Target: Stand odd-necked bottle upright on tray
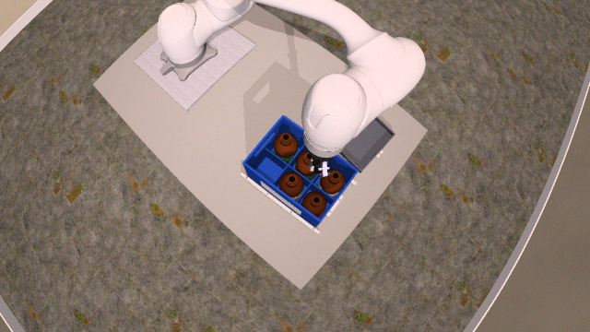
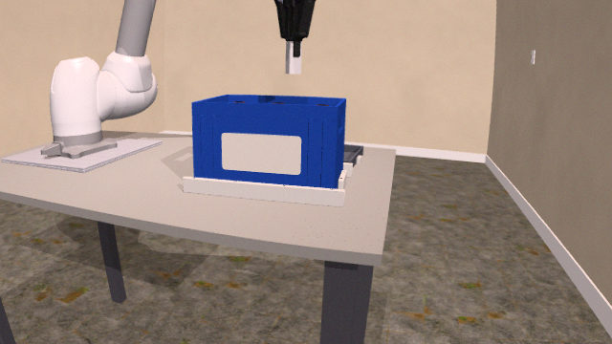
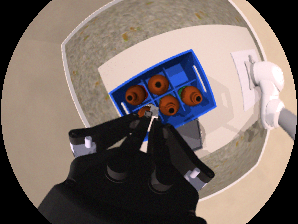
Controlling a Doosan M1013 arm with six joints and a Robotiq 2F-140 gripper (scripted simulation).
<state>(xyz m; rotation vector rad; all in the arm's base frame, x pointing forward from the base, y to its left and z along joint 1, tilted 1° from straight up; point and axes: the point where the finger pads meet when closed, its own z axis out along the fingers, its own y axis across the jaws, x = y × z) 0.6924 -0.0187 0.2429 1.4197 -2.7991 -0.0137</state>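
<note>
Right now the bottle is 17 cm below my hand, 6 cm ahead of it and 4 cm to the right of it. From my hand the other things lie so: crate: 18 cm below, 3 cm behind, 1 cm to the right; dark grey tray: 25 cm below, 24 cm to the left, 4 cm behind.
</note>
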